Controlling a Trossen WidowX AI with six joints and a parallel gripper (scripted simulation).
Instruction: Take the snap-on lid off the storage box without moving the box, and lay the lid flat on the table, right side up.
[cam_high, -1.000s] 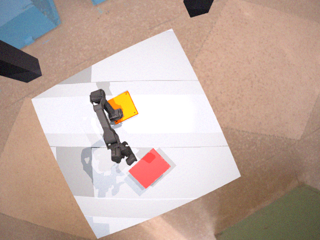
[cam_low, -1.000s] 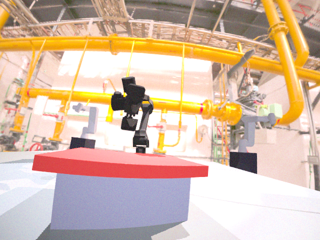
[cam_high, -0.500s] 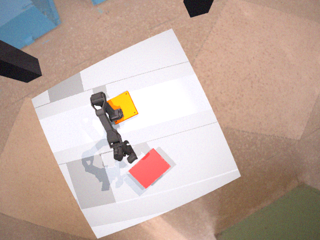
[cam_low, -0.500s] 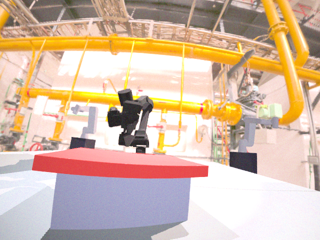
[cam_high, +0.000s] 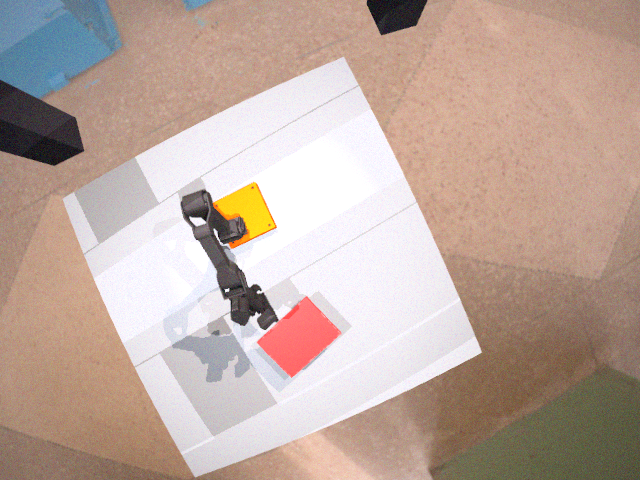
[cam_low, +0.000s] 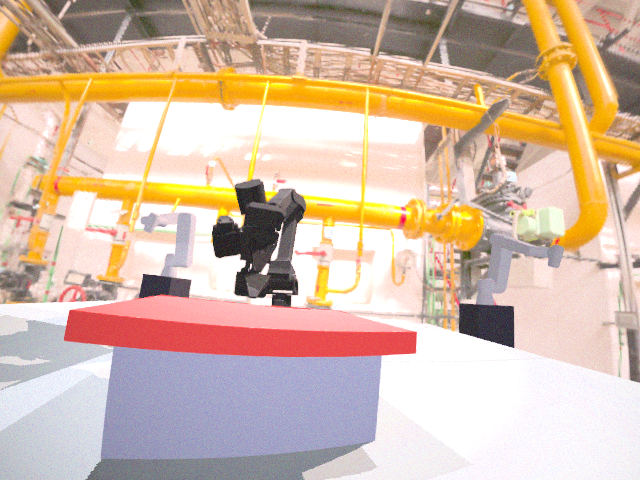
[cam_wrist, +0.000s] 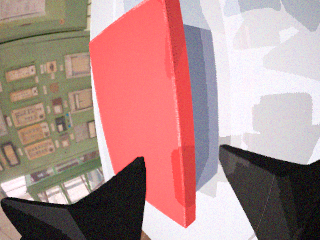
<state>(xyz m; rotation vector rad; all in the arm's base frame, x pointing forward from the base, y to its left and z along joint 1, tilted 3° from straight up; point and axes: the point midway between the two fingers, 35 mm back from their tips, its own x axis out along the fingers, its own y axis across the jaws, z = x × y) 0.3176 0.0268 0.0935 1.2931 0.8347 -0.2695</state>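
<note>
My gripper tip is 11 cm short of the lid, 5 cm to the right of it and 3 cm above it. Round my gripper tip: storage box: 11 cm ahead, 5 cm to the left, 8 cm below.
</note>
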